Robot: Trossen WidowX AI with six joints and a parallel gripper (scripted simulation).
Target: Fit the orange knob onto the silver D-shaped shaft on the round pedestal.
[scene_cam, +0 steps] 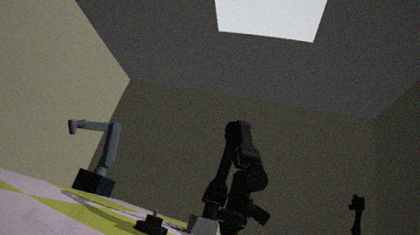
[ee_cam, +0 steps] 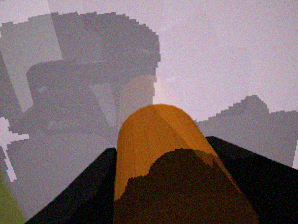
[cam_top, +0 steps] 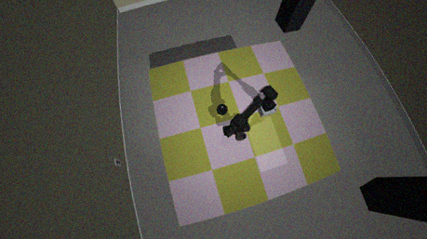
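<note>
My gripper tip is now 30 mm below the orange knob. From my gripper tip the other things lie so: round dark pedestal (200 mm to the right, 30 mm ahead, 20 mm above).
</note>
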